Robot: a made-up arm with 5 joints.
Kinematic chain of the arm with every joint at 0, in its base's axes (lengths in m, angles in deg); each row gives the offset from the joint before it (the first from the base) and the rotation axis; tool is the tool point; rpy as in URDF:
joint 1: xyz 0 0 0.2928 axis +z
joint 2: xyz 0 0 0 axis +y
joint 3: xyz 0.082 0 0.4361 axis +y
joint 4: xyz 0.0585 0 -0.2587 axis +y
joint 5: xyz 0.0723 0 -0.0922 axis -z
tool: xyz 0 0 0 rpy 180 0 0
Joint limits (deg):
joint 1: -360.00..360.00
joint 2: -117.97..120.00
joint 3: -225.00..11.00
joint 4: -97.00..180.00
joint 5: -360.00..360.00
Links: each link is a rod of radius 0.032 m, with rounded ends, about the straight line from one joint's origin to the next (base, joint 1, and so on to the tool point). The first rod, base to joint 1, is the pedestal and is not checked.
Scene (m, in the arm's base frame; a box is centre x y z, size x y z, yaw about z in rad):
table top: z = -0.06
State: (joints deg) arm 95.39 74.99 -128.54 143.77 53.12
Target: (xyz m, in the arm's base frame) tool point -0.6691 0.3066 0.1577
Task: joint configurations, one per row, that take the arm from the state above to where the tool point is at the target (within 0.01 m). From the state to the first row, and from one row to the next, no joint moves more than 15 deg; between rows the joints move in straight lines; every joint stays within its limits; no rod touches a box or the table.
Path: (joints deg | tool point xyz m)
1: 107.39 76.12 -133.92 134.90 53.12 | -0.1851 0.5911 0.1384
2: 119.39 77.25 -139.31 126.03 53.12 | -0.3181 0.5648 0.1341
3: 131.38 78.37 -144.69 117.16 53.12 | -0.4484 0.5089 0.1358
4: 143.38 79.50 -150.07 108.29 53.12 | -0.5682 0.4223 0.1436
5: 155.38 80.63 -155.46 99.41 53.12 | -0.6691 0.3066 0.1577

